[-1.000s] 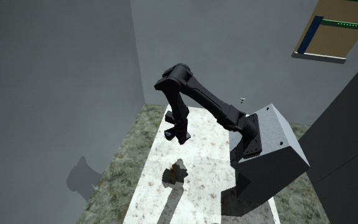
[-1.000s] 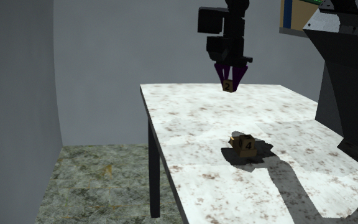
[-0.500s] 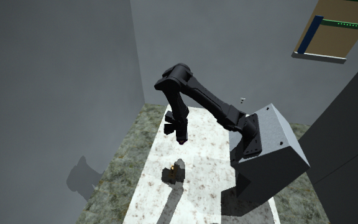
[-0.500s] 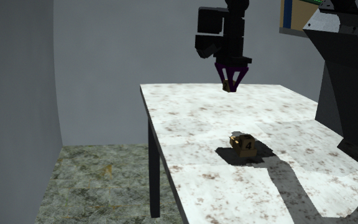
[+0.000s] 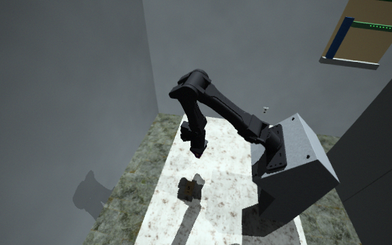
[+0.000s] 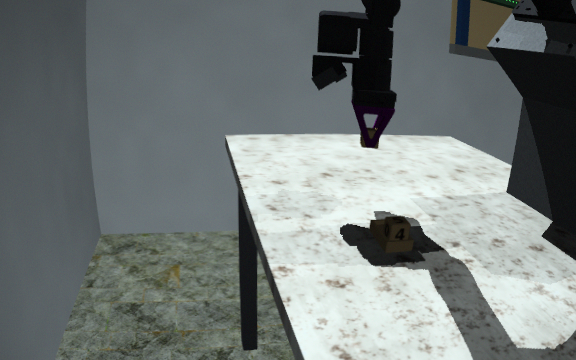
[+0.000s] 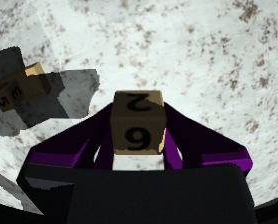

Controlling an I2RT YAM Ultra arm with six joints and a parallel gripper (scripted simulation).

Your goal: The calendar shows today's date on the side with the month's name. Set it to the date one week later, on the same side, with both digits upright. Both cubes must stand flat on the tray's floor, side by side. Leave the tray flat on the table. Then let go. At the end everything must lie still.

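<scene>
The wooden digit cube is right at my hand.
</scene>
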